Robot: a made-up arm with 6 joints. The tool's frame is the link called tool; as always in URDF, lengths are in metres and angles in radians. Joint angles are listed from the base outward.
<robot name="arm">
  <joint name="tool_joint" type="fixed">
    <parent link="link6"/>
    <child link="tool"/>
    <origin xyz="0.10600 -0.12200 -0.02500" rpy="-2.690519 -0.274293 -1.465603"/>
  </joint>
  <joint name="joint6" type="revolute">
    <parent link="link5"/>
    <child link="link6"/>
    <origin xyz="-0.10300 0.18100 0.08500" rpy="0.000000 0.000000 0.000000"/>
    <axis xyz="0 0 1"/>
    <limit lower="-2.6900" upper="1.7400"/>
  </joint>
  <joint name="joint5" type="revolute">
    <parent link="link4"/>
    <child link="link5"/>
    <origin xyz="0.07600 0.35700 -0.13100" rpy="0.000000 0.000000 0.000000"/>
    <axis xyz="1 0 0"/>
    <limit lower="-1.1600" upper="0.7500"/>
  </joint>
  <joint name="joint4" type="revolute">
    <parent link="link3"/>
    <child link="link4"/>
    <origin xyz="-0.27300 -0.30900 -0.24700" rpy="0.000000 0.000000 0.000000"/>
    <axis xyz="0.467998 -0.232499 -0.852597"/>
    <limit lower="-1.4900" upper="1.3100"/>
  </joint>
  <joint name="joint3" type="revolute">
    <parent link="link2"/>
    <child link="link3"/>
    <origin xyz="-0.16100 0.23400 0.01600" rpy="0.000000 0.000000 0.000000"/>
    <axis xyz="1 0 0"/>
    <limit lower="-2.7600" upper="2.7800"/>
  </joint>
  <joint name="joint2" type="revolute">
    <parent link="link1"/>
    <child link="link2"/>
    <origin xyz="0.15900 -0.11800 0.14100" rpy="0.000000 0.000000 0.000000"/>
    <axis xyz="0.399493 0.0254 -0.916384"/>
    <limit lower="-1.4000" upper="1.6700"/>
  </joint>
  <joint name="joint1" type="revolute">
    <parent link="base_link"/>
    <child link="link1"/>
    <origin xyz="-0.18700 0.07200 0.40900" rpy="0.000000 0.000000 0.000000"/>
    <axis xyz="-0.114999 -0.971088 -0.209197"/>
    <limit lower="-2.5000" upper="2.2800"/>
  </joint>
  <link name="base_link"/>
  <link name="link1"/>
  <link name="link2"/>
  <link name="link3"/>
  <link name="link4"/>
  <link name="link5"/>
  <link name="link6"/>
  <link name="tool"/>
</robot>
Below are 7 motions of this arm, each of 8 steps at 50 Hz.
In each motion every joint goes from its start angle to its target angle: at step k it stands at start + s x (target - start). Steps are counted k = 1, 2, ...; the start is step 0. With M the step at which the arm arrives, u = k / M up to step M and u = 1 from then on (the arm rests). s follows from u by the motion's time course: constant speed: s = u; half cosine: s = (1 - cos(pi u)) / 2; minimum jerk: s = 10 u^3 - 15 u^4 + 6 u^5.
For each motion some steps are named. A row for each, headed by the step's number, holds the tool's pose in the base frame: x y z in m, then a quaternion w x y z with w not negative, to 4 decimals.
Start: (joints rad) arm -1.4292 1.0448 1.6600 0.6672 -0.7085 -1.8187
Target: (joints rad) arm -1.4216 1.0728 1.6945 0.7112 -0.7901 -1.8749
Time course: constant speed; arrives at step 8
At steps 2, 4, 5, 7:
2: 0.4034 0.4444 0.2895 0.6431 -0.6191 -0.3222 -0.3152
4: 0.4072 0.4374 0.2850 0.6468 -0.6206 -0.3120 -0.3150
5: 0.4090 0.4339 0.2827 0.6487 -0.6212 -0.3069 -0.3149
7: 0.4126 0.4269 0.2782 0.6524 -0.6223 -0.2967 -0.3148

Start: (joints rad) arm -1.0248 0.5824 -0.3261 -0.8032 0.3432 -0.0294
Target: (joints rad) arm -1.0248 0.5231 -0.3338 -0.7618 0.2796 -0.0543
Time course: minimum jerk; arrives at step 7
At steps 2, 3, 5, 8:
2: -0.5453 0.3402 0.6520 0.2766 0.8069 -0.4110 -0.3218
3: -0.5482 0.3323 0.6519 0.2796 0.8114 -0.4060 -0.3140
5: -0.5544 0.3151 0.6514 0.2859 0.8210 -0.3953 -0.2966
8: -0.5561 0.3100 0.6512 0.2877 0.8238 -0.3921 -0.2913

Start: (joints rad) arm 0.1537 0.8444 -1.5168 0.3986 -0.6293 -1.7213
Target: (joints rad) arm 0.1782 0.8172 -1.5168 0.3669 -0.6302 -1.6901
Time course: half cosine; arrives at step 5
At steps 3, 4, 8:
3: -0.3488 0.2678 0.3708 0.3624 -0.4209 -0.4030 0.7274
4: -0.3537 0.2664 0.3690 0.3625 -0.4166 -0.4042 0.7292
8: -0.3556 0.2659 0.3684 0.3625 -0.4150 -0.4046 0.7298

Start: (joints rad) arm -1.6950 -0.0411 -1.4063 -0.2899 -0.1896 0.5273
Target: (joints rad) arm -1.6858 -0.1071 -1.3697 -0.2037 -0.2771 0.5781
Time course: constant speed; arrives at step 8
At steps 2, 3, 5, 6, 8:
2: -0.2299 -0.2950 0.5637 0.2851 0.7975 0.5004 -0.1797
3: -0.2337 -0.2948 0.5576 0.2822 0.7989 0.5015 -0.1751
5: -0.2409 -0.2942 0.5454 0.2765 0.8015 0.5036 -0.1660
6: -0.2445 -0.2937 0.5393 0.2738 0.8027 0.5046 -0.1615
8: -0.2513 -0.2925 0.5270 0.2685 0.8051 0.5065 -0.1523

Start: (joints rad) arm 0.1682 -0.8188 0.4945 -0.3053 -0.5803 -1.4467
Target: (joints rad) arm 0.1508 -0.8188 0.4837 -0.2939 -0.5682 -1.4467
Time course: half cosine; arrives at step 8
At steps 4, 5, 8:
4: -0.7750 -0.2510 0.0898 0.0873 -0.4852 0.6810 -0.5415
5: -0.7750 -0.2510 0.0918 0.0858 -0.4858 0.6818 -0.5401
8: -0.7751 -0.2509 0.0952 0.0834 -0.4868 0.6831 -0.5380

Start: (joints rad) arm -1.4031 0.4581 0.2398 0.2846 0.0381 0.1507
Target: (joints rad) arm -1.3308 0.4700 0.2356 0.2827 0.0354 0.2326
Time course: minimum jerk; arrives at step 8
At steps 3, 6, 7, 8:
3: -0.1877 0.4451 0.4093 0.2599 0.5487 -0.7355 -0.3006
6: -0.1783 0.4500 0.3992 0.2280 0.5651 -0.7371 -0.2922
7: -0.1769 0.4507 0.3979 0.2235 0.5673 -0.7372 -0.2909
8: -0.1766 0.4508 0.3976 0.2227 0.5678 -0.7373 -0.2907

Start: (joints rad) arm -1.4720 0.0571 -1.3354 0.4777 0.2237 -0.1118
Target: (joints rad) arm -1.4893 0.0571 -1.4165 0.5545 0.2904 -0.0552
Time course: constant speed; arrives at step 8
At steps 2, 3, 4, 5, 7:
2: -0.0921 -0.0012 0.4477 0.3489 0.8849 -0.2921 0.0996
3: -0.0869 0.0012 0.4452 0.3450 0.8864 -0.2923 0.0987
4: -0.0816 0.0036 0.4427 0.3410 0.8880 -0.2926 0.0978
5: -0.0764 0.0061 0.4402 0.3370 0.8896 -0.2928 0.0969
7: -0.0660 0.0114 0.4354 0.3286 0.8928 -0.2931 0.0950

